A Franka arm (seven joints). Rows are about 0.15 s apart.
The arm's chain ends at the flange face. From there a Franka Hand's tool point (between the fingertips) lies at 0.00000 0.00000 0.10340 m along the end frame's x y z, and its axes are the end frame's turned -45 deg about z.
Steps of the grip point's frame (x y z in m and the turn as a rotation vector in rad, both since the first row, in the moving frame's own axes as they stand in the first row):
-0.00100 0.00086 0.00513 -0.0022 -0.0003 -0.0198
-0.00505 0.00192 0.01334 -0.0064 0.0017 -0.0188
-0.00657 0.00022 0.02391 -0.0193 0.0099 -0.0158
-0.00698 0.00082 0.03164 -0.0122 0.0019 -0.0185
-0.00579 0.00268 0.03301 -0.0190 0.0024 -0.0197
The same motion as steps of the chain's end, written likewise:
-0.00024 0.00113 0.00513 -0.0018 0.0013 -0.0198
-0.00281 0.00459 0.01334 -0.0033 0.0057 -0.0188
-0.00663 0.00413 0.02393 -0.0066 0.0206 -0.0158
-0.00539 0.00477 0.03165 -0.0073 0.0100 -0.0185
-0.00378 0.00479 0.03303 -0.0117 0.0151 -0.0197

